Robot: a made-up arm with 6 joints. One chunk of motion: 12 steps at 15 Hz.
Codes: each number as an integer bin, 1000 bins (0 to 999) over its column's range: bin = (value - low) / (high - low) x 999, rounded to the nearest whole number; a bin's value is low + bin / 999 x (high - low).
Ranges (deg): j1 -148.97..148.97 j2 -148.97..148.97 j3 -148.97..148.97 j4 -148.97..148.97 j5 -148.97..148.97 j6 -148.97..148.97
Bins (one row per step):
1: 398 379 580 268 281 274
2: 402 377 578 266 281 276
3: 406 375 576 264 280 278
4: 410 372 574 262 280 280
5: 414 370 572 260 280 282
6: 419 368 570 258 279 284
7: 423 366 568 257 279 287
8: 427 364 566 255 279 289
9: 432 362 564 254 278 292
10: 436 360 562 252 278 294
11: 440 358 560 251 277 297
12: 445 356 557 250 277 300
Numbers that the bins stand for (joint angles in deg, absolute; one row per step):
1: -30.27 -35.94 24.01 -69.04 -65.17 -67.25
2: -29.08 -36.53 23.41 -69.64 -65.17 -66.66
3: -27.89 -37.13 22.82 -70.24 -65.46 -66.06
4: -26.69 -38.03 22.22 -70.83 -65.46 -65.46
5: -25.50 -38.62 21.62 -71.43 -65.46 -64.87
6: -24.01 -39.22 21.03 -72.02 -65.76 -64.27
7: -22.82 -39.81 20.43 -72.32 -65.76 -63.38
8: -21.62 -40.41 19.83 -72.92 -65.76 -62.78
9: -20.13 -41.01 19.24 -73.22 -66.06 -61.88
10: -18.94 -41.60 18.64 -73.81 -66.06 -61.29
11: -17.75 -42.20 18.04 -74.11 -66.36 -60.39
12: -16.25 -42.80 17.15 -74.41 -66.36 -59.50

